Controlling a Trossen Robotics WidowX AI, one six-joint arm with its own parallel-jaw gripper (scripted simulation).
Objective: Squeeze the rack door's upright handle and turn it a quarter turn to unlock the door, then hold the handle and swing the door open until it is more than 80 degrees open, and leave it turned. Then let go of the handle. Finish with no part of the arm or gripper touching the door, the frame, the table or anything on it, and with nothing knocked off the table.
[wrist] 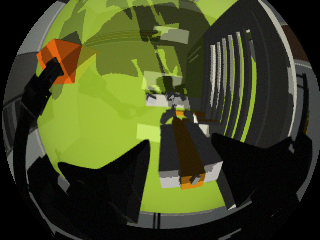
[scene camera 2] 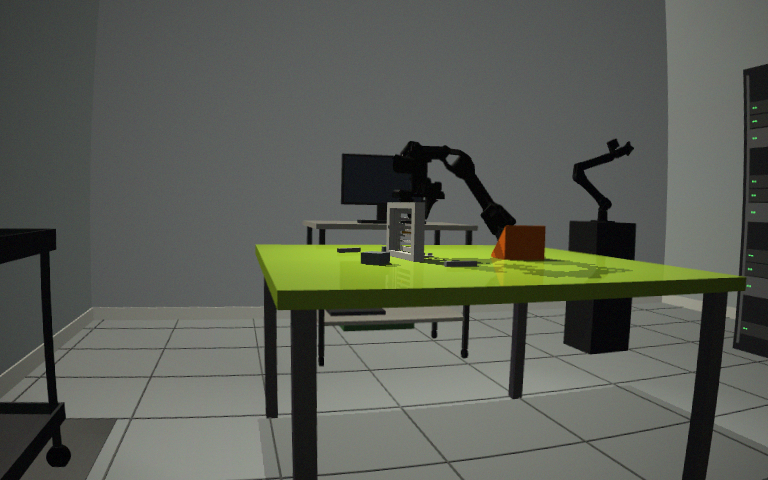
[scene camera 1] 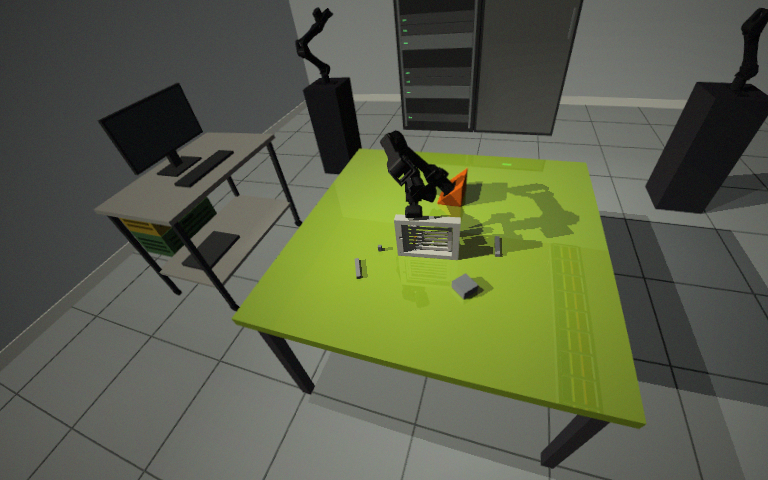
Scene:
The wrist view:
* gripper: 181,141
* grey rack frame: 282,103

